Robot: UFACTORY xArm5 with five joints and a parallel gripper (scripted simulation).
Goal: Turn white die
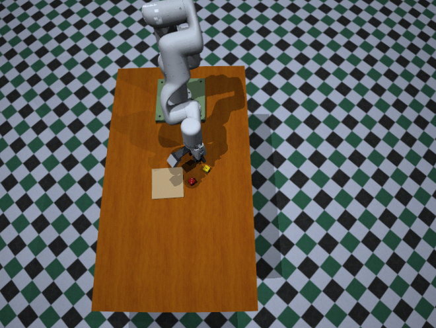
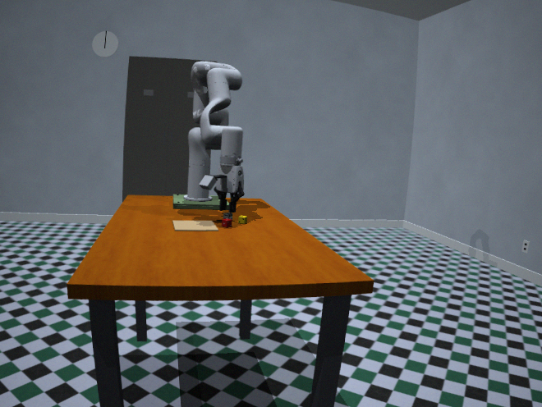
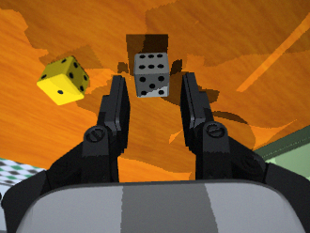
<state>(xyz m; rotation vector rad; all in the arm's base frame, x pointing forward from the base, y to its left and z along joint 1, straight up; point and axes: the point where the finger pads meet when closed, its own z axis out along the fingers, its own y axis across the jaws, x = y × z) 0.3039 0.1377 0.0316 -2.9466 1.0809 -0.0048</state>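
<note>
Right now my hand is 40 mm above the white die. From my hand the other things lie so: yellow die (40 mm ahead, 60 mm to the left, 40 mm below); then tan mat (130 mm ahead, 110 mm to the right, 50 mm below); then red die (110 mm ahead, 40 mm below).
</note>
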